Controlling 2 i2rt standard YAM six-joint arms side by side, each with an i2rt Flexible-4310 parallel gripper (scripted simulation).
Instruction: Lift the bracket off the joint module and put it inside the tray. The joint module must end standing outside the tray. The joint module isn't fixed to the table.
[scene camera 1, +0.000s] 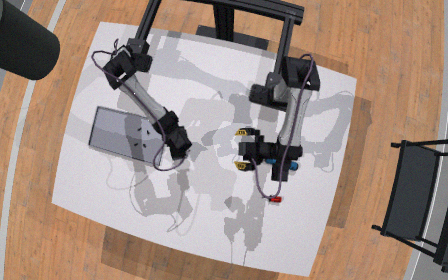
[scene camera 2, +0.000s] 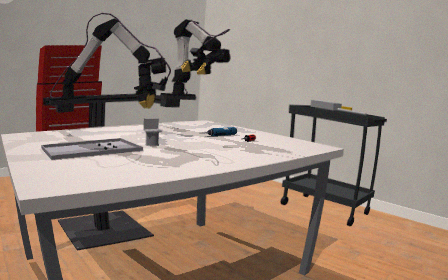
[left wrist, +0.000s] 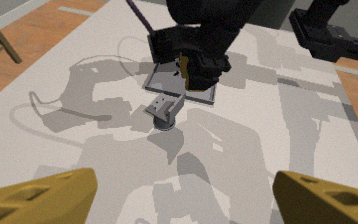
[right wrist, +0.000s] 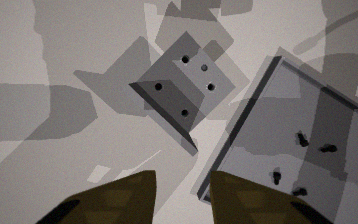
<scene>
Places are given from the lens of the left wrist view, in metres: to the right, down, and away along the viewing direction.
my left gripper (left wrist: 184, 178): 0.00, 0.03, 0.09
my right gripper (left wrist: 186, 83): 0.01, -0.06, 0.37
tray (left wrist: 162, 79): -0.06, -0.11, 0.58
</scene>
